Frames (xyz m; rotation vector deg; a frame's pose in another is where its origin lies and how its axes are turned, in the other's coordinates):
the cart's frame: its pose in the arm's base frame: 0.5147 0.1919 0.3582 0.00 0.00 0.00
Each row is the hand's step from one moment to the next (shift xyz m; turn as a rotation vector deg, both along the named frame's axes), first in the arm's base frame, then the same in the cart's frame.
Working: the arm's base frame: its pose in the cart's frame: -0.5147 -0.1919 -0.3582 0.00 0.00 0.00

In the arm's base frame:
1: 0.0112 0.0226 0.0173 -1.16 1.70 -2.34
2: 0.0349 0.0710 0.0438 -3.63 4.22 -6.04
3: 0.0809 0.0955 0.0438 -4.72 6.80 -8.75
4: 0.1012 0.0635 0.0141 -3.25 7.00 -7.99
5: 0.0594 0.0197 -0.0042 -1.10 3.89 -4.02
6: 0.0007 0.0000 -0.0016 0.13 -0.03 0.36
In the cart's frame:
1: 0.0112 0.0226 0.0173 -1.16 1.70 -2.34
2: 0.0349 0.0710 0.0438 -3.63 4.22 -6.04
3: 0.0809 0.0955 0.0438 -4.72 6.80 -8.75
4: 0.1012 0.0635 0.0141 -3.25 7.00 -7.99
5: 0.0594 0.0197 -0.0042 -1.10 3.89 -4.02
6: 0.0007 0.0000 -0.0016 0.13 -0.03 0.36

